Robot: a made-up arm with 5 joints. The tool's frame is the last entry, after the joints. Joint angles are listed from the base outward. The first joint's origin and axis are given. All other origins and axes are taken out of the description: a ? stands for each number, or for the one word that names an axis. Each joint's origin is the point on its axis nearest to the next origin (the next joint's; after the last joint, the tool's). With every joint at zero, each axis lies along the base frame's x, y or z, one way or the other. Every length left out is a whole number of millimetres.
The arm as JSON. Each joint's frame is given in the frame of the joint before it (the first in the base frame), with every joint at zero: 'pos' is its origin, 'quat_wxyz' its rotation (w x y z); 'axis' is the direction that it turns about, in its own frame. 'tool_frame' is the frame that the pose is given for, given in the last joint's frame.
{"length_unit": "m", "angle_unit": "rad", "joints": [
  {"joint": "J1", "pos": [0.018, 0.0, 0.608], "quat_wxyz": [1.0, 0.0, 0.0, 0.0], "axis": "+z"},
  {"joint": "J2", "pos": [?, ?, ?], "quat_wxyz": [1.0, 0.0, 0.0, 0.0], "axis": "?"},
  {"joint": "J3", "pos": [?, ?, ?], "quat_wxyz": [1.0, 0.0, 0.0, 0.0], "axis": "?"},
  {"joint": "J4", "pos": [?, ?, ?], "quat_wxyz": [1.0, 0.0, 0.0, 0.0], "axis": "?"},
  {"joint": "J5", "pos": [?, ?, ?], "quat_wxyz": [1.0, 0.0, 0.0, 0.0], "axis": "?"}
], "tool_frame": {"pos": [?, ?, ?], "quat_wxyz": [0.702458, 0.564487, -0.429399, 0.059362]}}
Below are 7 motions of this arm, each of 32 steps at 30 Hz.
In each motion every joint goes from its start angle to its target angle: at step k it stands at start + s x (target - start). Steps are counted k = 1, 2, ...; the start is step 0. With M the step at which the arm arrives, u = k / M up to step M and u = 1 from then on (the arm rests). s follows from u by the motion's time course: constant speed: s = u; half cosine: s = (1 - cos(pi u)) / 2; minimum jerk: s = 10 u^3 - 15 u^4 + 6 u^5.
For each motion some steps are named. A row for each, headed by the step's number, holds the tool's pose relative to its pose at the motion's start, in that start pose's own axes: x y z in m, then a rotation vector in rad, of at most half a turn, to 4 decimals.
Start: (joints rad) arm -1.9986 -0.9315 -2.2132 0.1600 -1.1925
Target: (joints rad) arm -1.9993 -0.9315 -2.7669 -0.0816 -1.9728
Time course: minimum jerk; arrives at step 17
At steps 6, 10, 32:
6: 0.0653 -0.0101 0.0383 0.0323 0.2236 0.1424
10: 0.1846 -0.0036 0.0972 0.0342 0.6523 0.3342
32: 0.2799 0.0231 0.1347 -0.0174 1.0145 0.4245

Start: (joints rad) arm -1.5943 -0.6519 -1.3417 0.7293 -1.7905
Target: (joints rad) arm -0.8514 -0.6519 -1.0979 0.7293 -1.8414
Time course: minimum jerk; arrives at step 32
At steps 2, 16, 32:
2: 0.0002 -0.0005 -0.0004 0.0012 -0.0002 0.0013
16: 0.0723 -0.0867 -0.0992 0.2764 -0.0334 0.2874
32: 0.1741 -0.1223 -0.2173 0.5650 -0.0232 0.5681

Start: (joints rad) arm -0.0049 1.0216 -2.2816 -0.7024 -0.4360
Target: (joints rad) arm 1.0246 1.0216 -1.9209 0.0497 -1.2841
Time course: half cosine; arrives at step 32
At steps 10, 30, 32:
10: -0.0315 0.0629 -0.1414 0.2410 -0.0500 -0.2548
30: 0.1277 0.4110 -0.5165 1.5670 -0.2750 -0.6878
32: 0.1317 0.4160 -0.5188 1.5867 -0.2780 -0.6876

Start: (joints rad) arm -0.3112 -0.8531 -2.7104 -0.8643 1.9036
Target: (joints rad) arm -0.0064 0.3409 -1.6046 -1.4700 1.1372
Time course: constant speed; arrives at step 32
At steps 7, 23, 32:
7: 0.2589 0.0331 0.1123 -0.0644 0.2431 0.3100
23: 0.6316 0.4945 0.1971 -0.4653 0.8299 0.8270
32: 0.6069 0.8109 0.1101 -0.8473 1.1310 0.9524

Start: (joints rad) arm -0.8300 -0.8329 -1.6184 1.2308 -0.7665
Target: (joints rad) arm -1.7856 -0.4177 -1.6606 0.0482 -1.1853
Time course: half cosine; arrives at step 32
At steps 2, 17, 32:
2: -0.0006 -0.0017 0.0018 -0.0068 0.0074 0.0059
17: -0.0375 -0.0434 0.1381 -0.3666 0.5399 0.2493
32: -0.0606 0.0167 0.2664 -0.6133 1.1191 0.2937

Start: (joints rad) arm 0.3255 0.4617 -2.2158 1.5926 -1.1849
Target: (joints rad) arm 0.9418 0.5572 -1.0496 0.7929 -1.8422
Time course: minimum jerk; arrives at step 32
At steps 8, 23, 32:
8: -0.0224 -0.0621 -0.0264 0.1146 0.0731 -0.0335
23: -0.3527 -0.2965 -0.3232 0.9563 0.6055 -0.2732
32: -0.4343 -0.2866 -0.3670 1.1114 0.6990 -0.3198

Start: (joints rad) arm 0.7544 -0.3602 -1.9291 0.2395 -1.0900
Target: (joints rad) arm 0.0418 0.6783 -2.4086 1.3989 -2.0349
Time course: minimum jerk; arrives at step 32
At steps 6, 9, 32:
6: -0.0288 0.0031 -0.0022 0.0528 0.0335 -0.0883
9: -0.0823 0.0142 -0.0034 0.1514 0.0846 -0.2516
32: -0.4093 0.3962 0.1096 0.9683 -0.3779 -1.5241

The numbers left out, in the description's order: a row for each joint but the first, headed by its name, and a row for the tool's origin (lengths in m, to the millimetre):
J2: xyz -0.025 0.008 0.0, axis +y
J3: xyz 0.029 0.0 0.158, axis +y
J4: xyz 0.101 0.0 -0.441, axis +y
J5: xyz 0.039 0.0 -0.084, axis -z
tool: xyz 0.011 -0.003 0.0

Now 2 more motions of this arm.
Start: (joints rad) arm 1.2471 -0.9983 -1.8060 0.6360 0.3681
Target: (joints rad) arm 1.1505 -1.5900 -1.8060 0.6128 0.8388
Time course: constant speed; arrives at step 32
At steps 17, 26, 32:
17: 0.1528 0.1125 -0.0704 0.0566 -0.3356 0.1941
26: 0.2225 0.1914 -0.0921 0.1089 -0.5206 0.2655
32: 0.2634 0.2498 -0.1000 0.1521 -0.6449 0.2999

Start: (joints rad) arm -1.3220 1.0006 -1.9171 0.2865 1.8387
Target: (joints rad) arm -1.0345 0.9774 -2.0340 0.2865 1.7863
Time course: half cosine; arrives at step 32
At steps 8, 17, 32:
8: -0.0140 0.0210 0.0127 0.0241 0.0338 -0.0324
17: -0.0474 0.0802 0.0521 0.0876 0.1255 -0.1238
32: -0.0749 0.1481 0.1033 0.1535 0.2264 -0.2306

